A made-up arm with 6 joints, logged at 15 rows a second.
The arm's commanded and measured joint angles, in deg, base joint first. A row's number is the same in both.
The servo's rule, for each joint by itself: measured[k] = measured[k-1] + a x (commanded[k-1-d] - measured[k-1]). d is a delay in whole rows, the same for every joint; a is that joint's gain. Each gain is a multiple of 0.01, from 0.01 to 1. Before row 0 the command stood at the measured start. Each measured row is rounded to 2 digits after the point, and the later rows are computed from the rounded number. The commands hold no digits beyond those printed.
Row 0, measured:
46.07 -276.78 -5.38 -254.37 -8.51 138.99
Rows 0 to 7, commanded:
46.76 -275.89 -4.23 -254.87 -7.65 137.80
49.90 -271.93 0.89 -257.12 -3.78 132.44
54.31 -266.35 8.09 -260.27 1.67 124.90
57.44 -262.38 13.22 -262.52 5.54 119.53
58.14 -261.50 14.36 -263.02 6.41 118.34
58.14 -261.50 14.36 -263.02 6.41 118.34
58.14 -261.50 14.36 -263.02 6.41 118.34
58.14 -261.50 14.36 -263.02 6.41 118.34
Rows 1 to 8, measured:
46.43 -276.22 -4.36 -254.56 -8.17 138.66
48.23 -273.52 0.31 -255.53 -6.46 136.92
51.39 -269.00 7.23 -257.33 -3.29 133.55
54.54 -264.83 12.56 -259.30 0.15 129.62
56.41 -262.73 14.16 -260.71 2.59 126.46
57.31 -261.96 14.34 -261.59 4.08 124.19
57.74 -261.67 14.36 -262.13 4.99 122.55
57.95 -261.56 14.36 -262.47 5.54 121.37
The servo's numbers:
d 0
a 0.52 0.63 0.89 0.38 0.39 0.28

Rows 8 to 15, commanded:
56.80 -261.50 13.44 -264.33 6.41 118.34
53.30 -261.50 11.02 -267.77 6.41 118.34
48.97 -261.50 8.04 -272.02 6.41 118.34
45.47 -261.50 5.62 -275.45 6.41 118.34
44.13 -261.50 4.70 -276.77 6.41 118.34
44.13 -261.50 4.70 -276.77 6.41 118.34
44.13 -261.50 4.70 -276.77 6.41 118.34
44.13 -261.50 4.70 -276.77 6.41 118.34
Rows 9 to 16, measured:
57.35 -261.52 13.54 -263.18 5.88 120.52
55.24 -261.51 11.30 -264.92 6.09 119.91
51.98 -261.50 8.40 -267.62 6.21 119.47
48.59 -261.50 5.93 -270.60 6.29 119.15
46.27 -261.50 4.84 -272.94 6.34 118.92
45.16 -261.50 4.72 -274.40 6.37 118.76
44.62 -261.50 4.70 -275.30 6.39 118.64
44.37 -261.50 4.70 -275.86 6.40 118.56

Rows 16 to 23, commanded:
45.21 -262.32 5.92 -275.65 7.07 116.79
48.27 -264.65 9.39 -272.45 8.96 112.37
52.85 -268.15 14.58 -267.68 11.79 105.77
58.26 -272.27 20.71 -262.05 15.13 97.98
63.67 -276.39 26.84 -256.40 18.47 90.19
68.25 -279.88 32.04 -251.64 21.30 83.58
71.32 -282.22 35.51 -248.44 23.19 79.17
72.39 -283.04 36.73 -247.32 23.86 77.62
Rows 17 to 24, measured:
44.81 -262.02 5.79 -275.78 6.66 118.06
46.61 -263.68 8.99 -274.51 7.56 116.47
49.85 -266.50 13.97 -271.91 9.21 113.47
54.22 -270.14 19.97 -268.16 11.52 109.13
59.13 -274.08 26.08 -263.69 14.23 103.83
63.87 -277.73 31.38 -259.11 16.99 98.16
67.74 -280.56 35.06 -255.06 19.41 92.84
70.16 -282.12 36.55 -252.12 21.15 88.58

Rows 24 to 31, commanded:
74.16 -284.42 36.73 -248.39 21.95 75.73
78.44 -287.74 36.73 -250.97 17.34 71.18
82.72 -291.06 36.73 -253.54 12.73 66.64
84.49 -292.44 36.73 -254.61 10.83 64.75
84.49 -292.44 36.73 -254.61 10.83 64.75
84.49 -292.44 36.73 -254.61 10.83 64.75
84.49 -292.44 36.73 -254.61 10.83 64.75
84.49 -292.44 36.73 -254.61 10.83 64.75
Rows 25 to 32, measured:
72.24 -283.57 36.71 -250.70 21.46 84.98
75.46 -286.20 36.73 -250.80 19.85 81.12
79.24 -289.26 36.73 -251.84 17.07 77.07
81.97 -291.26 36.73 -252.89 14.64 73.62
83.28 -292.00 36.73 -253.54 13.15 71.14
83.91 -292.28 36.73 -253.95 12.25 69.35
84.21 -292.38 36.73 -254.20 11.70 68.06
84.36 -292.42 36.73 -254.36 11.36 67.13

